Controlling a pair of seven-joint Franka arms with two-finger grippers.
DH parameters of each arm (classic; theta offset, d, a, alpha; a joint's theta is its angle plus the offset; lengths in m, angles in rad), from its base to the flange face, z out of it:
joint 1: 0 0.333 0 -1.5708
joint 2: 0 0 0 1.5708
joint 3: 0 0.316 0.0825 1.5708
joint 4: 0 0 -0.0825 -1.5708
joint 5: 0 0.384 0 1.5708
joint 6: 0 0 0.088 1.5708
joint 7: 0 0.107 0 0
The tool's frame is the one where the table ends.
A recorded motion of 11 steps. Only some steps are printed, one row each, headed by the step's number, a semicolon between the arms.
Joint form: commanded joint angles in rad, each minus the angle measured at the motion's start. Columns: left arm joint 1, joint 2, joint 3, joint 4, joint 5, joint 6, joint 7; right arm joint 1, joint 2, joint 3, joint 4, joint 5, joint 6, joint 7.
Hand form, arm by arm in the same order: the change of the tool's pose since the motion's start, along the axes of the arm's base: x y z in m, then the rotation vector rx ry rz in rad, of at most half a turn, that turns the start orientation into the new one. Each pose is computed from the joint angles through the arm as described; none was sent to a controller.
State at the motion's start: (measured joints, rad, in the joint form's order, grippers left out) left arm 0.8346 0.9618 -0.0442 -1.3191 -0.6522 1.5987 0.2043; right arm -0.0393 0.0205 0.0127 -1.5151 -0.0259 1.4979 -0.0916
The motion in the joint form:
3: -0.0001 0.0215 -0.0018 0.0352 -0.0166 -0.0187 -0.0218; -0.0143 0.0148 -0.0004 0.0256 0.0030 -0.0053 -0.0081
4: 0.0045 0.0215 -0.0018 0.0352 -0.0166 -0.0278 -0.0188; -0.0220 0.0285 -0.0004 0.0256 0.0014 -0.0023 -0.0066
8: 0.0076 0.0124 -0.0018 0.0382 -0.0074 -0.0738 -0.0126; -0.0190 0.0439 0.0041 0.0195 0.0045 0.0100 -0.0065
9: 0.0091 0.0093 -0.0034 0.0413 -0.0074 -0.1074 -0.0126; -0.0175 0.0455 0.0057 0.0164 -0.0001 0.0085 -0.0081
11: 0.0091 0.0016 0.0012 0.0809 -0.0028 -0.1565 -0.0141; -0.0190 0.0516 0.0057 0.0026 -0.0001 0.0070 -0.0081
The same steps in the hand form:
3: 0.0056 0.0014 -0.0003 -0.0186 0.0022 0.0145; 0.0039 -0.0080 0.0032 0.0033 -0.0054 -0.0066
4: 0.0031 0.0026 -0.0002 -0.0258 0.0020 0.0128; 0.0081 -0.0128 -0.0042 0.0022 0.0053 -0.0158
8: 0.0004 0.0006 0.0074 -0.0492 0.0055 -0.0166; 0.0140 -0.0086 -0.0147 0.0061 0.0143 -0.0081
9: -0.0004 -0.0024 0.0114 -0.0732 0.0088 -0.0329; 0.0143 -0.0074 -0.0172 0.0019 0.0207 -0.0035
11: 0.0031 0.0030 0.0313 -0.0735 -0.0032 -0.0565; 0.0153 -0.0083 -0.0272 0.0028 0.0421 -0.0050

